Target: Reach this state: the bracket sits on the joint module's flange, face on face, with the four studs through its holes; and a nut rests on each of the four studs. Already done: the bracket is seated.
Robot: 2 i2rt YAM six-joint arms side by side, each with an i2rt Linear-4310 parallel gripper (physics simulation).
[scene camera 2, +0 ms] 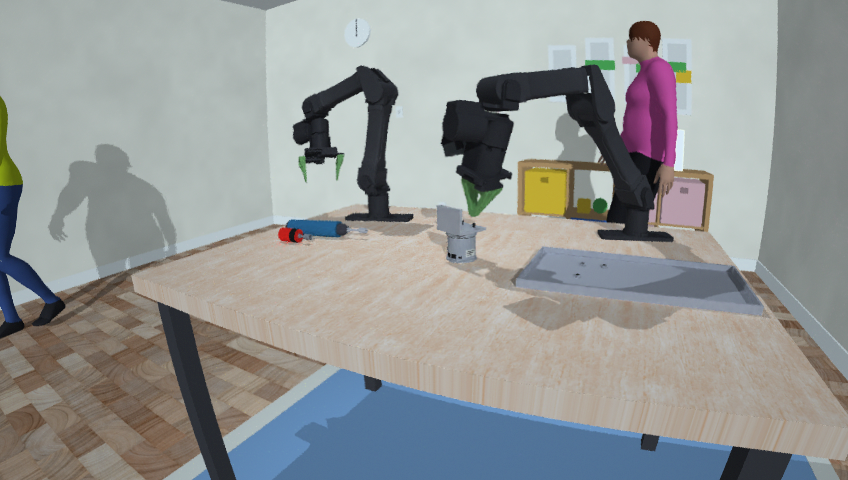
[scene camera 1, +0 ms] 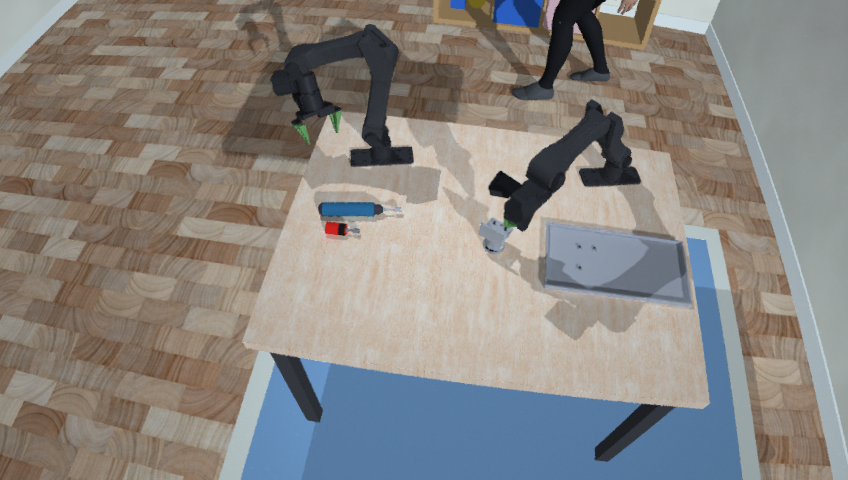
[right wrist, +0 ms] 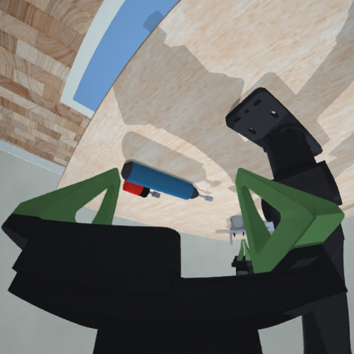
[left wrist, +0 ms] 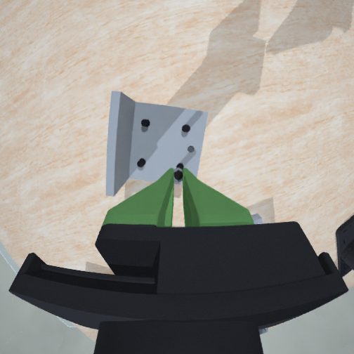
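Pixels of known places: left gripper, fingertip midpoint: (scene camera 2: 473,215) (scene camera 1: 506,225); right gripper, fingertip midpoint: (scene camera 2: 321,181) (scene camera 1: 323,138); left arm's base, link origin: (scene camera 2: 635,237) (scene camera 1: 609,177); right arm's base, link origin: (scene camera 2: 379,218) (scene camera 1: 381,157).
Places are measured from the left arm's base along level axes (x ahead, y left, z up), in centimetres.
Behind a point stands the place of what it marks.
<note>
The grey bracket (scene camera 1: 495,230) @(x 26.5, y -44.4, z 11.0 cm) (scene camera 2: 449,218) @(x 26.4, y -44.9, z 8.9 cm) (left wrist: 165,142) sits on the joint module (scene camera 1: 493,246) @(x 26.1, y -43.9, z 3.2 cm) (scene camera 2: 461,248) @(x 26.2, y -42.6, z 2.9 cm), its upright plate at the left. Dark stud ends (left wrist: 145,123) (left wrist: 186,128) (left wrist: 141,162) show through its holes; the near-right one is partly hidden by the fingertips. My left gripper (scene camera 2: 474,212) @(x 23.5, y -40.6, z 9.1 cm) (left wrist: 177,174) is shut on a small dark nut (left wrist: 178,175), close above the bracket's near-right corner; contact cannot be told. Three nuts (scene camera 1: 578,245) @(x 26.3, y -18.6, z 0.9 cm) (scene camera 1: 593,248) @(x 27.7, y -14.3, z 0.8 cm) (scene camera 1: 579,267) @(x 33.7, y -20.3, z 0.9 cm) lie in the tray (scene camera 1: 618,296) @(x 44.1, y -11.7, z 1.0 cm) (scene camera 2: 748,294) @(x 41.8, y 10.6, z 0.6 cm). My right gripper (scene camera 1: 323,137) @(x -11.5, y -90.1, z 12.0 cm) (scene camera 2: 321,180) @(x -11.5, y -90.1, z 12.0 cm) (right wrist: 177,174) is open and empty, high near the table's back-left corner.
A blue screwdriver-like tool (scene camera 1: 347,209) @(x 9.9, y -83.6, z 3.6 cm) (scene camera 2: 315,227) @(x 10.6, y -82.0, z 2.7 cm) (right wrist: 160,181) and a shorter red one (scene camera 1: 336,228) @(x 16.1, y -86.8, z 3.1 cm) (scene camera 2: 290,234) @(x 17.0, y -85.9, z 2.3 cm) (right wrist: 134,188) lie at the table's left. A person (scene camera 1: 565,53) (scene camera 2: 651,113) stands behind the table. Another person (scene camera 2: 7,231) is at the far left.
</note>
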